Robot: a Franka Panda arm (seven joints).
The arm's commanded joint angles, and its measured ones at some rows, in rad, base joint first. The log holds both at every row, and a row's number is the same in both.
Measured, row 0:
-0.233, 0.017, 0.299, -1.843, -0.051, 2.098, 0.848
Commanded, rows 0 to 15:
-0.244, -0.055, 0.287, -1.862, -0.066, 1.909, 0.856
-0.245, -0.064, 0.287, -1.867, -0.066, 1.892, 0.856
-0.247, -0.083, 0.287, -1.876, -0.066, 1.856, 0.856
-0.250, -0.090, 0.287, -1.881, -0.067, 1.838, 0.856
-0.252, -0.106, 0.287, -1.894, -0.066, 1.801, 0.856
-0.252, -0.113, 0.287, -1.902, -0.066, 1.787, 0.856
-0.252, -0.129, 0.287, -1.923, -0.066, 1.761, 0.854
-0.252, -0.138, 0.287, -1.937, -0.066, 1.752, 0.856
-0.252, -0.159, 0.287, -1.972, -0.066, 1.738, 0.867
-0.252, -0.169, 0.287, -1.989, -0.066, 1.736, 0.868
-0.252, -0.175, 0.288, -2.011, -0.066, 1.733, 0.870
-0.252, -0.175, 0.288, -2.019, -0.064, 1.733, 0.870
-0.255, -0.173, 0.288, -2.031, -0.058, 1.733, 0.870
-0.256, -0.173, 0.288, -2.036, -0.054, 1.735, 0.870
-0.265, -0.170, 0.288, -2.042, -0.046, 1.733, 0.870
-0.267, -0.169, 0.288, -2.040, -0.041, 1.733, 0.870
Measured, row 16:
-0.245, -0.149, 0.281, -2.011, -0.052, 1.738, 0.857
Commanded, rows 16 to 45:
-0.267, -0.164, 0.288, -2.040, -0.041, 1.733, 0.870
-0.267, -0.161, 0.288, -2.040, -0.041, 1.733, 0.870
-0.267, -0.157, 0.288, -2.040, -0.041, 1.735, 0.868
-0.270, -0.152, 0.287, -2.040, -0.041, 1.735, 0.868
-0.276, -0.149, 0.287, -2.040, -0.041, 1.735, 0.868
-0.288, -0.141, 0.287, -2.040, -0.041, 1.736, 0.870
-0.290, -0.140, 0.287, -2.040, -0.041, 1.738, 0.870
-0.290, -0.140, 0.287, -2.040, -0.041, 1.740, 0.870
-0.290, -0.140, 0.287, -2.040, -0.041, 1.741, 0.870
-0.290, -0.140, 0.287, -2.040, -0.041, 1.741, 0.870
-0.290, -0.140, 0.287, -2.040, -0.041, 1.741, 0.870
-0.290, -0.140, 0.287, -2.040, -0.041, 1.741, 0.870
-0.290, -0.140, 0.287, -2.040, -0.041, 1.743, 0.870
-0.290, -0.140, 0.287, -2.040, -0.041, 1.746, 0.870
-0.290, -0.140, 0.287, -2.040, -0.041, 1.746, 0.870
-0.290, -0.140, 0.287, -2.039, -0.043, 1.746, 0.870
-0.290, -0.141, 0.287, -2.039, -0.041, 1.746, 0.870
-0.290, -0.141, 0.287, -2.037, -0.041, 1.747, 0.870
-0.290, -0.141, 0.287, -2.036, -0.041, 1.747, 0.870
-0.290, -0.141, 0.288, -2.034, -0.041, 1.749, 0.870
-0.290, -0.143, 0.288, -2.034, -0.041, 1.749, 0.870
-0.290, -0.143, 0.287, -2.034, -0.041, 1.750, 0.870
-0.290, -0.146, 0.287, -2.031, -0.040, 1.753, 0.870
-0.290, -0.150, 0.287, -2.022, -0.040, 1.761, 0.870
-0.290, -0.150, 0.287, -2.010, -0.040, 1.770, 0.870
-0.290, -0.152, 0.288, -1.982, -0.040, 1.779, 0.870
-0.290, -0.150, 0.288, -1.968, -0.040, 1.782, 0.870
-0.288, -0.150, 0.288, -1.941, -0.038, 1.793, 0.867
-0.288, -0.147, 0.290, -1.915, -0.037, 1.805, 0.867
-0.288, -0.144, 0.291, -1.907, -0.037, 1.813, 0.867
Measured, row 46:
-0.283, -0.143, 0.281, -1.977, -0.048, 1.791, 0.859
